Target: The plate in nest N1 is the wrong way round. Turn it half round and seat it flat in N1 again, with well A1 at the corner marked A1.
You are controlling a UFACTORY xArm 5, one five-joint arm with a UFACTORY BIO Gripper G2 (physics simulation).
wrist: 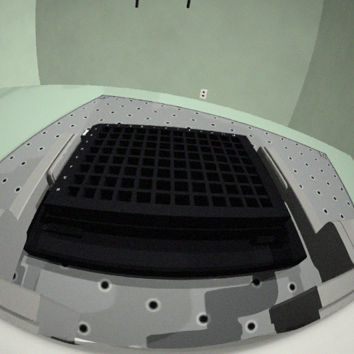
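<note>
The black plate (pixel 172 211) with its grid of square wells lies between my fingers in the wrist view. Small white letters run down its left edge, with H nearest me, and small marks run along its far edge. A small white mark (pixel 85 132) shows at the far left corner. My gripper (pixel 168 162) is shut on the plate, one pale finger pad along each short side. A wider black nest (pixel 165 261) shows below the plate's near side. Dark shading hides whether the plate touches the nest's floor, and the nest's far side is hidden.
A grey board (pixel 127 300) with rows of holes lies under and around the nest and reaches to far corners at left and right. Shadows fall on its near part. A green wall with a white socket (pixel 203 93) stands behind.
</note>
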